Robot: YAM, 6 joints.
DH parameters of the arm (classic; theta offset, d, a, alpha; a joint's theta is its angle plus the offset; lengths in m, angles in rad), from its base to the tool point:
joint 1: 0 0.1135 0.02 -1.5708
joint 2: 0 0 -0.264 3.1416
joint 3: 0.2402 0 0.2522 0
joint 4: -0.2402 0 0.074 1.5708
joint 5: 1.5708 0 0 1.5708
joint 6: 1.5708 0.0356 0 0
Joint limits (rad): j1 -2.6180..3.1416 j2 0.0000..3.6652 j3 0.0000..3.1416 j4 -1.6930..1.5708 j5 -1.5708..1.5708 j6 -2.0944..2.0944
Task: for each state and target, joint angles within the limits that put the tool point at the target. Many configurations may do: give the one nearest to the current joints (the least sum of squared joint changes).
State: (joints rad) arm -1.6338 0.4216 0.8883 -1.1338 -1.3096 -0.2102
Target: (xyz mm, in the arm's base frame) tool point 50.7 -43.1 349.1
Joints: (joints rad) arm -1.2547 0.5301 0.9409 -1.0817 -1.3569 -0.2102
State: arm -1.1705 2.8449 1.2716 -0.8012 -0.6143 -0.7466
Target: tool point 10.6 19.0 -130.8
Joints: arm -1.1080 3.4780 0.8790 -0.7416 -0.5291 -0.7466
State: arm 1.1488 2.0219 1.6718 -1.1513 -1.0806 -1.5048
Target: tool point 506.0 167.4 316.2
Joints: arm 0.2672 2.3511 2.3685 -0.5541 -0.8986 -1.5048
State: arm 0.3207 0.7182 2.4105 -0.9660 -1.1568 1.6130
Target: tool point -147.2 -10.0 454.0
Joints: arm 0.2859 0.3537 1.7085 -1.3890 -1.1122 1.6130
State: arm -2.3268 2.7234 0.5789 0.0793 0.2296 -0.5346
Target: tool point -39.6 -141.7 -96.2
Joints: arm -1.8167 2.5962 0.5613 0.0639 0.1099 -0.5346
